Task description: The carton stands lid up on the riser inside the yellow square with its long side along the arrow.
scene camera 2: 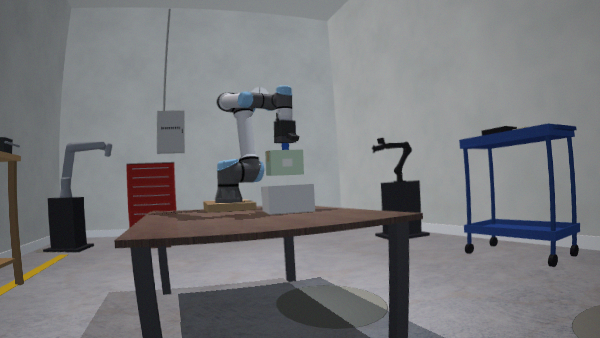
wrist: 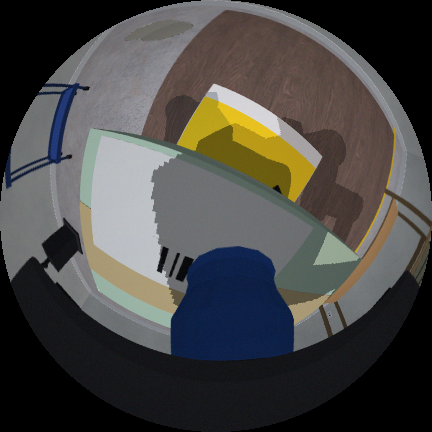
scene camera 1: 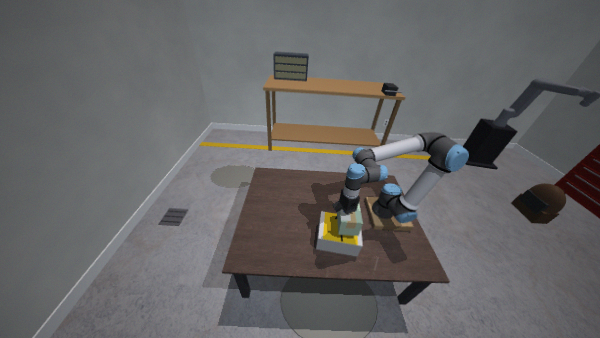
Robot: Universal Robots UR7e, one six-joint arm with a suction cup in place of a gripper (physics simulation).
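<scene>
My suction gripper [scene camera 2: 285,146] [wrist: 232,285] holds the pale green carton [scene camera 1: 350,228] [scene camera 2: 285,163] [wrist: 200,215] by its upper face, which bears a large label with black bars. The carton hangs level above the white riser [scene camera 1: 339,246] [scene camera 2: 290,199] [wrist: 255,111], with a visible gap in scene camera 2. The yellow square [scene camera 1: 329,223] [wrist: 194,120] on the riser's top is partly hidden by the carton. A small piece of the black arrow [scene camera 1: 342,238] [wrist: 278,189] shows; the rest is hidden. In the wrist view the carton's long edge runs roughly parallel to the riser's long edge.
The riser stands on the brown table [scene camera 1: 280,250] [scene camera 2: 210,230]. The arm's wooden base plate [scene camera 1: 387,226] [scene camera 2: 212,206] is beside it. A wooden shelf bench [scene camera 1: 335,86] stands beyond the table. A blue cart [scene camera 2: 522,137] and a red cabinet [scene camera 2: 151,190] stand farther off.
</scene>
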